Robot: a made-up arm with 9 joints. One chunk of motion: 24 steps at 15 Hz.
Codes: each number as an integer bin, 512 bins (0 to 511) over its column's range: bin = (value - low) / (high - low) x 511, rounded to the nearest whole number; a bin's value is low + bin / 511 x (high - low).
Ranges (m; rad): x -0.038..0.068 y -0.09..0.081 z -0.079..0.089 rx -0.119..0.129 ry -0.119..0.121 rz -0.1..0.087
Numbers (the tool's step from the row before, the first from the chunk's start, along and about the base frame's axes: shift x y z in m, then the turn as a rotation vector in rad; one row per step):
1: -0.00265 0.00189 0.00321 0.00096 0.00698 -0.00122
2: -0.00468 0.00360 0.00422 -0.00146 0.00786 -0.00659
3: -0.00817 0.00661 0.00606 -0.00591 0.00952 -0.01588
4: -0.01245 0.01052 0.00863 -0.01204 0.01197 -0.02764
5: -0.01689 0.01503 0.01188 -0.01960 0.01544 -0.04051
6: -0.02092 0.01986 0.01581 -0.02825 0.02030 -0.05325
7: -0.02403 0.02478 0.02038 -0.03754 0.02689 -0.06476
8: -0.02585 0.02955 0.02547 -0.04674 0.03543 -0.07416
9: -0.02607 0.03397 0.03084 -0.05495 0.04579 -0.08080
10: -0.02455 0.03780 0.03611 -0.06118 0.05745 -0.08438
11: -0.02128 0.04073 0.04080 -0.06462 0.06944 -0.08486
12: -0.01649 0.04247 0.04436 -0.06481 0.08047 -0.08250
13: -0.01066 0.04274 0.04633 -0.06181 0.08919 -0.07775
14: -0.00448 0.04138 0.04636 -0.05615 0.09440 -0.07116
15: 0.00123 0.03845 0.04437 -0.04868 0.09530 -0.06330
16: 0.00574 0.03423 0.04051 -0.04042 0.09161 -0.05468
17: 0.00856 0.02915 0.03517 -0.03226 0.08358 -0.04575
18: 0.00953 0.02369 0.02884 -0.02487 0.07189 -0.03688
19: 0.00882 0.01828 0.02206 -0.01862 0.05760 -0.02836
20: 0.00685 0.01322 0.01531 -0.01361 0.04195 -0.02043
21: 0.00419 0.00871 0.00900 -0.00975 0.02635 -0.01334
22: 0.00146 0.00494 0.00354 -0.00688 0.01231 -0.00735
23: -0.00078 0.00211 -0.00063 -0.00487 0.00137 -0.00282
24: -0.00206 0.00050 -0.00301 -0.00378 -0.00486 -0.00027
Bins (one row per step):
1: 170 275 250 247 268 270
2: 161 280 253 242 270 255
3: 144 289 259 233 274 230
4: 123 300 267 220 279 198
5: 102 314 276 205 286 163
6: 82 328 288 187 297 128
7: 67 343 302 168 311 96
8: 59 357 318 149 329 71
9: 58 370 334 132 351 52
10: 65 382 350 119 376 43
11: 81 391 364 112 401 41
12: 104 396 375 112 425 48
13: 132 397 381 118 443 61
14: 162 393 381 130 454 79
15: 189 384 375 145 456 100
16: 211 371 364 162 448 124
17: 224 356 347 179 431 148
18: 229 340 328 194 406 172
19: 226 324 307 207 376 196
20: 216 308 287 217 343 217
21: 203 295 268 225 309 237
22: 190 284 251 231 280 253
23: 179 275 238 235 256 266
24: 173 270 231 237 243 273

